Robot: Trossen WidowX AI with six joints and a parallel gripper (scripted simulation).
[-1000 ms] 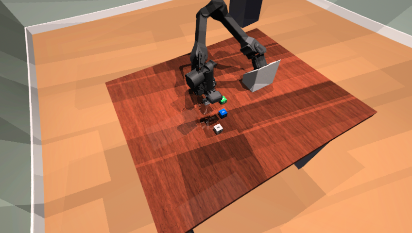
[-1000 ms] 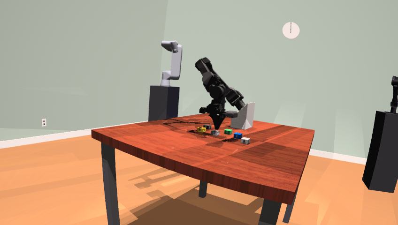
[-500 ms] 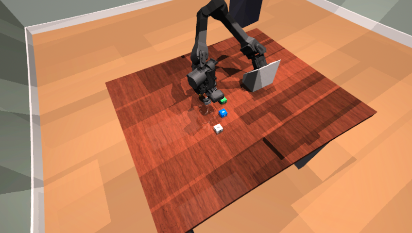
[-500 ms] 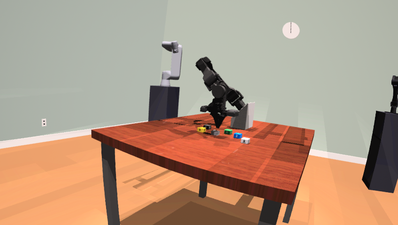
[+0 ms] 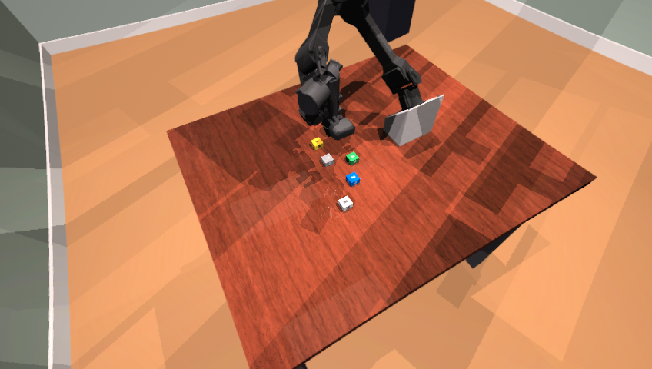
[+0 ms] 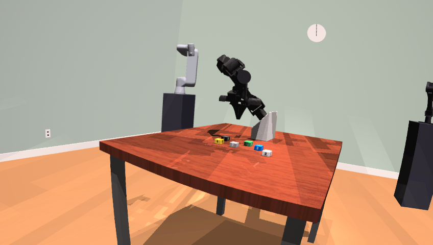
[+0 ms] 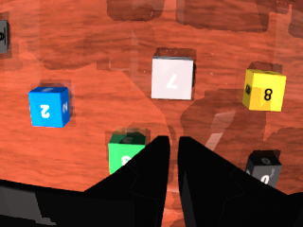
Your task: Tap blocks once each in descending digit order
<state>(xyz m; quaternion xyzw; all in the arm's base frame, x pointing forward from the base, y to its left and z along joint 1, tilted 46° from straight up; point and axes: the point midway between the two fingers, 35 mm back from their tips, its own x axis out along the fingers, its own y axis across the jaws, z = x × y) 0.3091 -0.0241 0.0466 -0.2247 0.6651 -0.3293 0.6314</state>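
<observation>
My gripper tip is 7 cm past the green 3 block, 4 cm to the right of it and 11 cm above it. The rest, counted from my gripper tip: yellow 8 block (1 cm behind, 9 cm to the right, 11 cm below); light grey 7 block (1 cm to the right, 11 cm below); blue 2 block (1 cm behind, 11 cm to the left, 11 cm below).
</observation>
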